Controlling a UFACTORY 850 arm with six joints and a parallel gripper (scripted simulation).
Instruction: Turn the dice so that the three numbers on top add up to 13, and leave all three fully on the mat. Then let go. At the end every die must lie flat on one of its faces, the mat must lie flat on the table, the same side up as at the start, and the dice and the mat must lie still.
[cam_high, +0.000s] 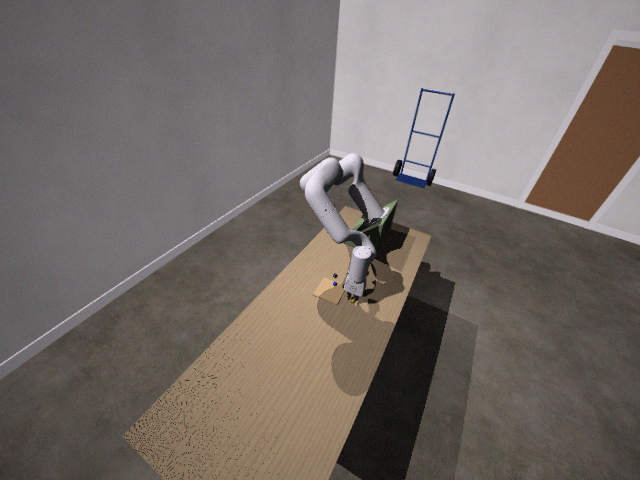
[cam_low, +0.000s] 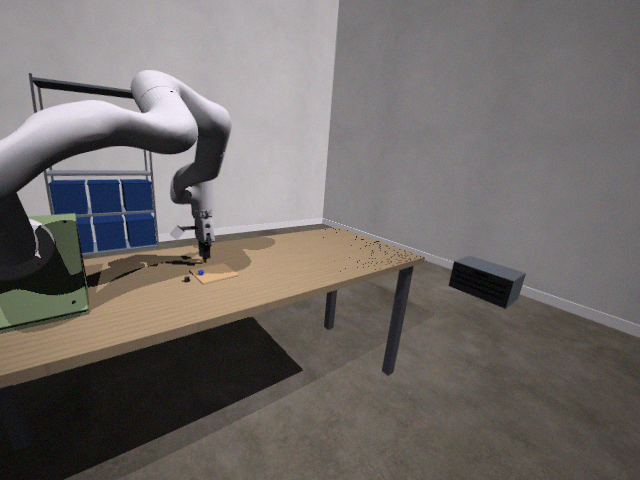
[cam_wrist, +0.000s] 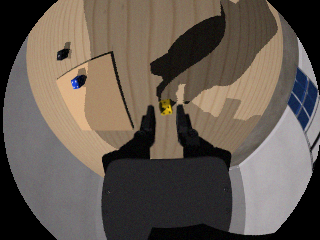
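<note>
The yellow die is 30 mm below my hand. Also, from my hand: black die (110 mm behind, 160 mm to the right, 30 mm below); then blue die (50 mm behind, 130 mm to the right, 30 mm below); then tan mat (130 mm to the right, 40 mm below).
</note>
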